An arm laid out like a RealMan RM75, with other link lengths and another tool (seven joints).
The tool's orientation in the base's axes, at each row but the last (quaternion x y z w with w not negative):
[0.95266 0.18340 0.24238 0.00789]
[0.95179 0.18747 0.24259 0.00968]
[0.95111 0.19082 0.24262 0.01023]
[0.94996 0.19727 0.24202 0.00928]
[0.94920 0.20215 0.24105 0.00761]
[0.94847 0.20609 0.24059 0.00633]
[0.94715 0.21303 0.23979 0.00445]
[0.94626 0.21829 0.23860 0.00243]
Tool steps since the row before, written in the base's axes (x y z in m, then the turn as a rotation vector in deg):
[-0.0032 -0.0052 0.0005 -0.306 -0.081 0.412]
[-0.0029 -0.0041 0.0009 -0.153 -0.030 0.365]
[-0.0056 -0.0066 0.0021 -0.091 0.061 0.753]
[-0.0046 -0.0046 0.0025 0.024 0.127 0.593]
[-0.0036 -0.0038 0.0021 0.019 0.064 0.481]
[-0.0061 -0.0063 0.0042 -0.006 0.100 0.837]
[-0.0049 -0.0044 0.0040 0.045 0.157 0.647]
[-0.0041 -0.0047 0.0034 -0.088 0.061 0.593]
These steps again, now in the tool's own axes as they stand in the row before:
[-0.0042 0.0038 -0.0023 -0.089 0.013 -0.512]
[-0.0034 0.0029 -0.0024 0.032 0.014 -0.395]
[-0.0060 0.0043 -0.0049 0.293 -0.005 -0.702]
[-0.0043 0.0028 -0.0047 0.338 -0.041 -0.502]
[-0.0034 0.0024 -0.0038 0.259 0.002 -0.411]
[-0.0055 0.0039 -0.0071 0.414 -0.001 -0.734]
[-0.0039 0.0025 -0.0062 0.392 -0.053 -0.537]
[-0.0037 0.0029 -0.0053 0.223 -0.027 -0.559]

